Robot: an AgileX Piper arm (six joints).
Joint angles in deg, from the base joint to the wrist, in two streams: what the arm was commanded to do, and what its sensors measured. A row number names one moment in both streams.
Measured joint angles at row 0:
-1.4, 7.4, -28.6, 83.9, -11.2, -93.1
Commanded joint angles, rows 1 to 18:
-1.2, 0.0, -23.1, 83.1, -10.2, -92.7
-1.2, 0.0, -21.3, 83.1, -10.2, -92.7
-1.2, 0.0, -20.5, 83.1, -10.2, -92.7
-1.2, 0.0, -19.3, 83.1, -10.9, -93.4
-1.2, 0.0, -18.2, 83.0, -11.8, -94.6
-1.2, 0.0, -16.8, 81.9, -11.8, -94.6
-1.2, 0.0, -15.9, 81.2, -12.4, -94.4
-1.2, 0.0, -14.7, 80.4, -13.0, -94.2
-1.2, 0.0, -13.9, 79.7, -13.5, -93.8
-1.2, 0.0, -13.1, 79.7, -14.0, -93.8
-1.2, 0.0, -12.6, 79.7, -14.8, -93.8
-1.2, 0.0, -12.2, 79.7, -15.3, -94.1
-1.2, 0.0, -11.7, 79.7, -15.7, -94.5
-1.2, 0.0, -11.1, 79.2, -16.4, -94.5
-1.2, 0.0, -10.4, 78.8, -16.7, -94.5
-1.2, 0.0, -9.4, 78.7, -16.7, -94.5
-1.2, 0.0, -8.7, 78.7, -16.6, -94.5
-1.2, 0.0, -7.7, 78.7, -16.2, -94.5
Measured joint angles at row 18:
-1.4, 0.1, -10.0, 79.5, -16.4, -94.0
